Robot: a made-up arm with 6 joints.
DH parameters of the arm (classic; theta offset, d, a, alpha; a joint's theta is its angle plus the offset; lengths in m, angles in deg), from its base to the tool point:
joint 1: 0 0.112 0 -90
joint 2: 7.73 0 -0.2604 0
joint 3: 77.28 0 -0.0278 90
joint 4: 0 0.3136 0 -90
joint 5: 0 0 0 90
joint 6: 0 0.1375 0 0
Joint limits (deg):
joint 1: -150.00..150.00
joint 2: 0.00..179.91
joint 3: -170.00..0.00
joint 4: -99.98..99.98
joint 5: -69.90..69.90
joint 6: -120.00..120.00
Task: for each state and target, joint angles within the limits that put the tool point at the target. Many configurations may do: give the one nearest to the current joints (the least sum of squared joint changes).
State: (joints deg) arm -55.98 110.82 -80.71 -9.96 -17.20 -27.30
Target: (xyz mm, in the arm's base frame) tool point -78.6 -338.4 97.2
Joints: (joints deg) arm -102.73 80.06 -35.32 -11.14 4.54 -27.30
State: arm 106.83 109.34 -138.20 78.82 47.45 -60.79
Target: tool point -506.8 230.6 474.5
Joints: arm 145.89 122.88 -139.58 80.91 43.42 -60.79
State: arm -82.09 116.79 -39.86 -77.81 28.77 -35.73
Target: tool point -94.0 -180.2 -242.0
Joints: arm -99.81 154.64 -50.14 -80.68 27.15 -35.73
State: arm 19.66 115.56 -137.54 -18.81 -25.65 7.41
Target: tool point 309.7 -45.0 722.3
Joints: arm -11.34 96.79 -132.17 -11.16 -39.06 7.41
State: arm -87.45 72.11 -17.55 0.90 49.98 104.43
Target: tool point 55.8 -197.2 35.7
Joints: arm -77.16 72.86 -24.27 6.13 46.17 104.43
